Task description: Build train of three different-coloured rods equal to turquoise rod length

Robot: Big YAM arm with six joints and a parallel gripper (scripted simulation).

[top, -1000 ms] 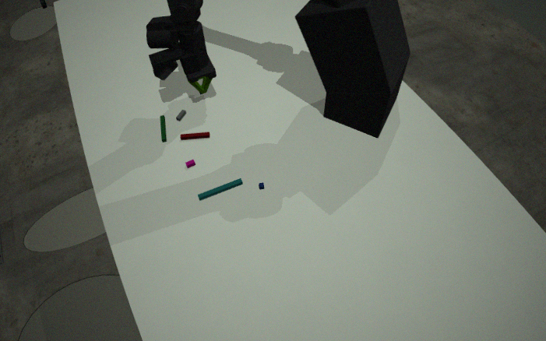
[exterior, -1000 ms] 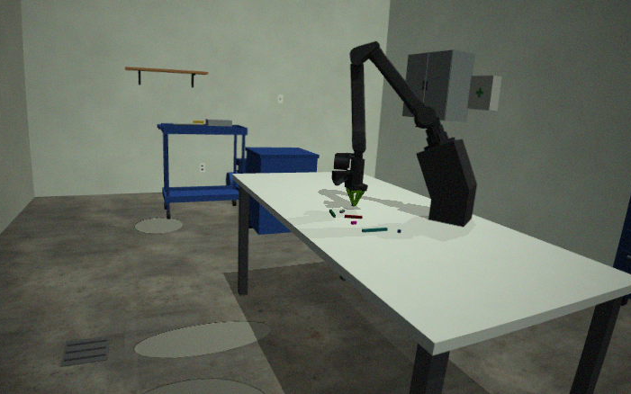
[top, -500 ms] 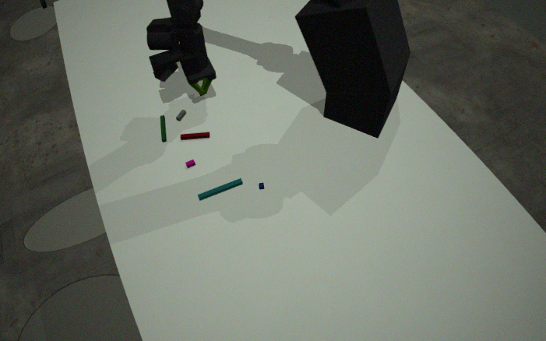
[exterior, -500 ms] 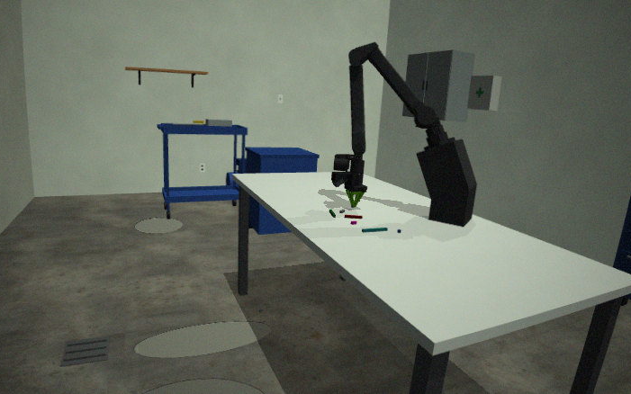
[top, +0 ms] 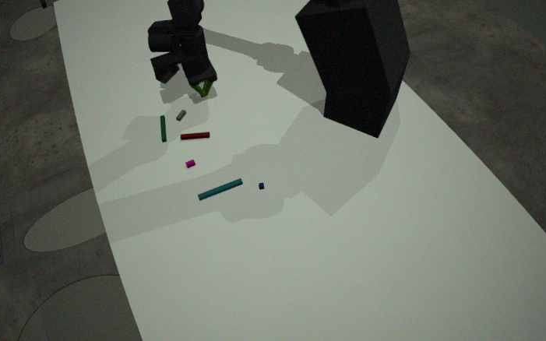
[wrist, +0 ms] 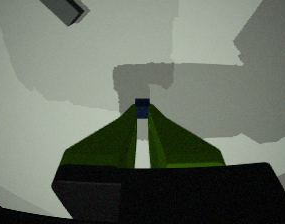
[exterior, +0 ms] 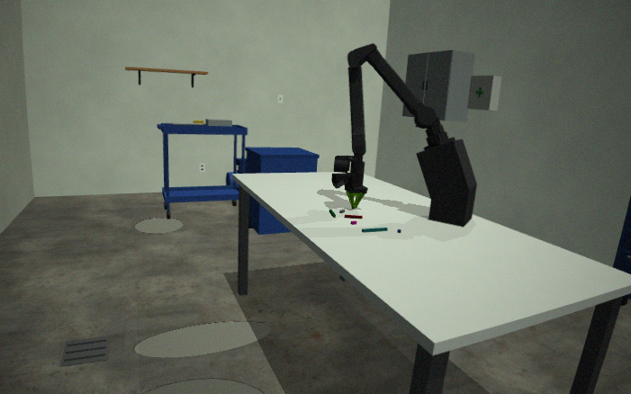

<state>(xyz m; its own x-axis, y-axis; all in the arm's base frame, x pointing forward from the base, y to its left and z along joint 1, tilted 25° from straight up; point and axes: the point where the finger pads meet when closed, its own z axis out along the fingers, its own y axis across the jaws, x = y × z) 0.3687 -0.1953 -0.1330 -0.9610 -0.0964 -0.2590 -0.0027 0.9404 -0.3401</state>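
The magenta rod lies 200 mm to the left of my hand, 100 mm ahead of it and 10 mm below it. Also, from my hand: green rod (130 mm ahead, 70 mm to the left, 10 mm below); then grey rod (80 mm ahead, 50 mm to the left, 10 mm below); then red rod (130 mm to the left, 60 mm ahead, 10 mm below).
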